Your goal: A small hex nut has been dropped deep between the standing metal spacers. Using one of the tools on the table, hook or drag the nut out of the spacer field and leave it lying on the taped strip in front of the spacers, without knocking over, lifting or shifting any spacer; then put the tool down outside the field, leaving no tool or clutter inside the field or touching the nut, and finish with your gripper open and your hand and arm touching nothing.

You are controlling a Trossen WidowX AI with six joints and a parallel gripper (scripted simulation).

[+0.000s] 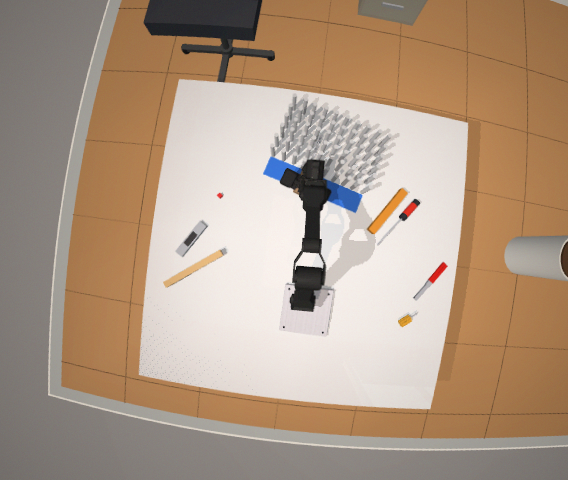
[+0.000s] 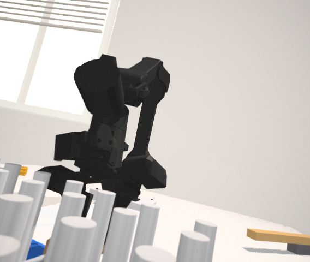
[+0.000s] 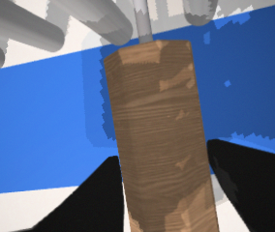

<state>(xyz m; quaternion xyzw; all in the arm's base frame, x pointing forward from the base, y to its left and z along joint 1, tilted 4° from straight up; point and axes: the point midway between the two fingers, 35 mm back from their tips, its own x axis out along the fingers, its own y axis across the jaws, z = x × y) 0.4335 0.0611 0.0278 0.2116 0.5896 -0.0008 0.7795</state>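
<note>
Now: the blue taped strip 50 mm to the right of my gripper tip, 30 mm below it and 10 mm ahead of it. The rest, counted from my gripper tip: orange bar 360 mm to the right, 50 mm behind, 10 mm below; then red cube 310 mm to the left, 90 mm behind, 20 mm below; then hex nut 180 mm ahead, 50 mm to the right, 20 mm below.
</note>
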